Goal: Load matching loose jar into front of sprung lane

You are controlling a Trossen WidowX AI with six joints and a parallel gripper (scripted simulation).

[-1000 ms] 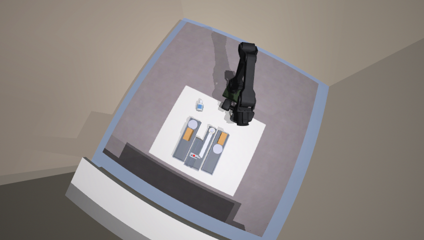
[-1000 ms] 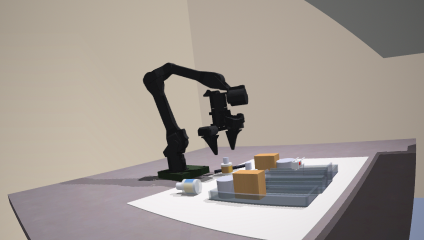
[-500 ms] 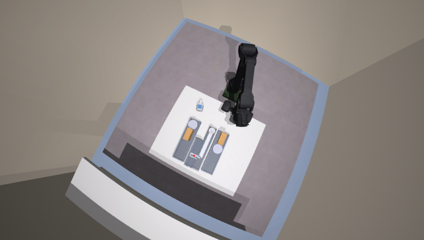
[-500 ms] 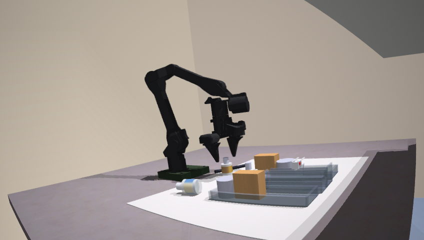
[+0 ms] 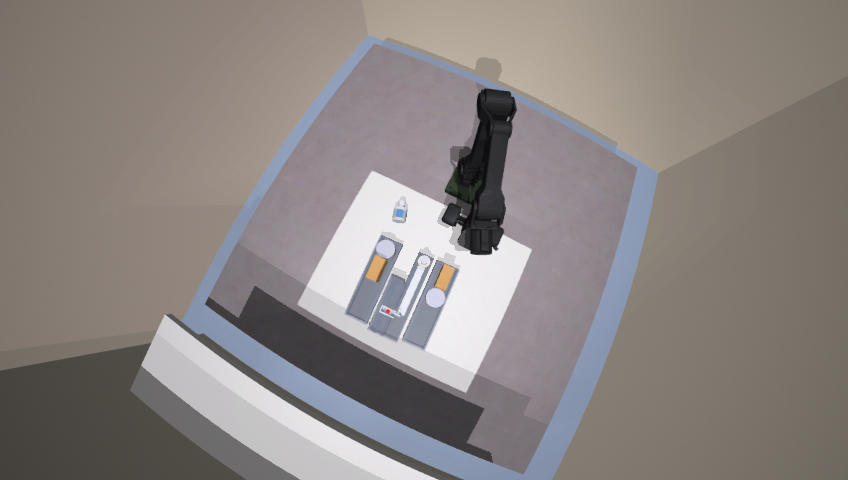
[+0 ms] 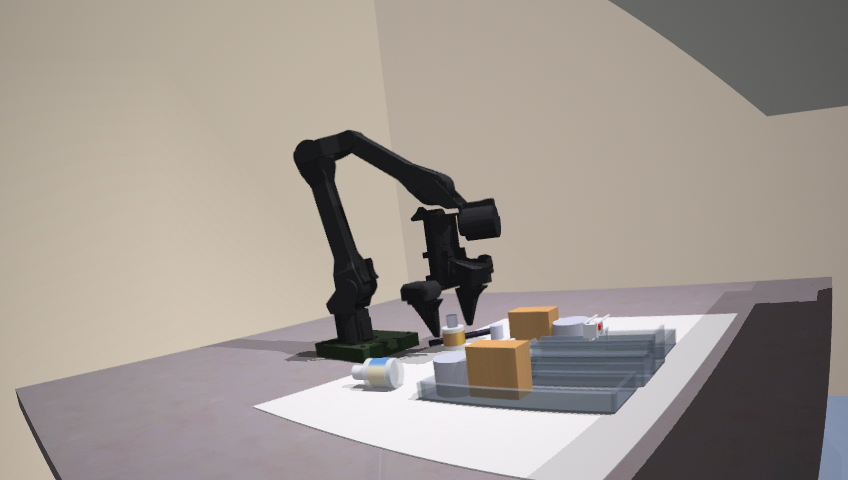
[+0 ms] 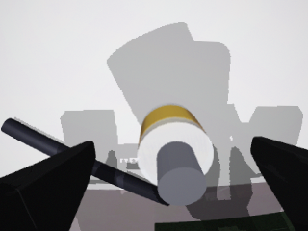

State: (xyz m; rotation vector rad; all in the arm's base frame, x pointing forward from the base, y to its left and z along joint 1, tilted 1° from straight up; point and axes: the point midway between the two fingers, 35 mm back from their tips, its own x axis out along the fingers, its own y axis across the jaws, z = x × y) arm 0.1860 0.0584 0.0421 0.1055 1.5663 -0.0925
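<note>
Now: the black rod 60 mm to the left of my gripper tip, 30 mm below it and 20 mm behind it. From my gripper tip the other things lie so: sprung lane (290 mm ahead, 140 mm to the right, 10 mm below).
</note>
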